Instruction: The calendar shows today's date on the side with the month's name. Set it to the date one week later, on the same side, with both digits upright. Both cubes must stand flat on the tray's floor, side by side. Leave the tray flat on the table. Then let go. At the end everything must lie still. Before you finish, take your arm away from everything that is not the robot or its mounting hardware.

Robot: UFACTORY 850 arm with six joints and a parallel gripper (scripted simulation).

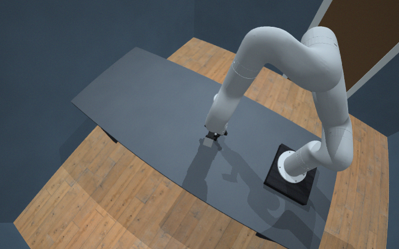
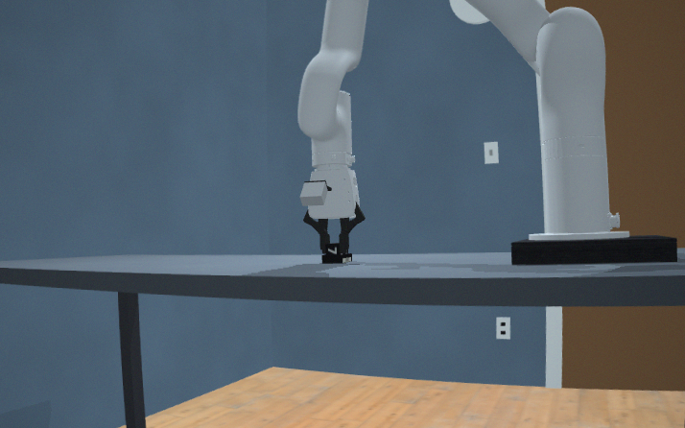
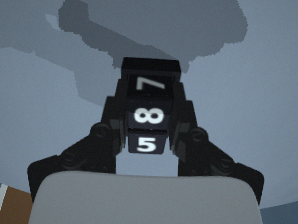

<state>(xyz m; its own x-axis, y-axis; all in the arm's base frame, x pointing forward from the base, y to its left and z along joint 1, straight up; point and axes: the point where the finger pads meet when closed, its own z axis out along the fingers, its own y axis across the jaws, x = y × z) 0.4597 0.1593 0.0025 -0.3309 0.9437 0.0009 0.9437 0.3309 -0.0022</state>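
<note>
Right now the calendar cube is 10 mm below my hand. Round my hand: black tray 30 mm below, 20 mm to the right.
</note>
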